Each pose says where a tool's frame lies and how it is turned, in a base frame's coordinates. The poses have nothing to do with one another.
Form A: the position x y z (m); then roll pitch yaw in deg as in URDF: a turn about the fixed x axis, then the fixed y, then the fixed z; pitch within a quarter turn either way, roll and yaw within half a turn.
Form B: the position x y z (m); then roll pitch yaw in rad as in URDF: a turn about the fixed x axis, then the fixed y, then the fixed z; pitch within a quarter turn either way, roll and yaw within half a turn. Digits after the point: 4 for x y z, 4 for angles.
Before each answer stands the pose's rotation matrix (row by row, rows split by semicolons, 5 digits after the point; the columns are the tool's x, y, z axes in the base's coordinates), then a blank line. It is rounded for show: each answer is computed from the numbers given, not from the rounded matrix.
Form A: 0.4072, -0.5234, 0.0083, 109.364, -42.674, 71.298
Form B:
0.23575 0.10901 0.96568; 0.69640 -0.71203 -0.08963; 0.67783 0.69363 -0.24378

0.4072, -0.5234, 0.0083, 1.9088, -0.7448, 1.2444
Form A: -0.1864, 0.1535, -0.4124, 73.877, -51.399, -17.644
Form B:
0.59454 -0.63128 -0.49800; -0.18910 0.49220 -0.84970; 0.78151 0.59935 0.17326

-0.1864, 0.1535, -0.4124, 1.2894, -0.8971, -0.3079
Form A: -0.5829, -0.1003, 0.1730, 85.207, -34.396, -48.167
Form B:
0.55035 -0.31320 -0.77397; -0.61481 0.47517 -0.62946; 0.56491 0.82227 0.06895

-0.5829, -0.1003, 0.1730, 1.4871, -0.6003, -0.8407
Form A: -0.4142, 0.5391, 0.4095, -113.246, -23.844, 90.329
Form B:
-0.00525 0.39254 -0.91972; 0.91463 0.37369 0.15427; 0.40425 -0.84040 -0.36099

-0.4142, 0.5391, 0.4095, -1.9765, -0.4162, 1.5765
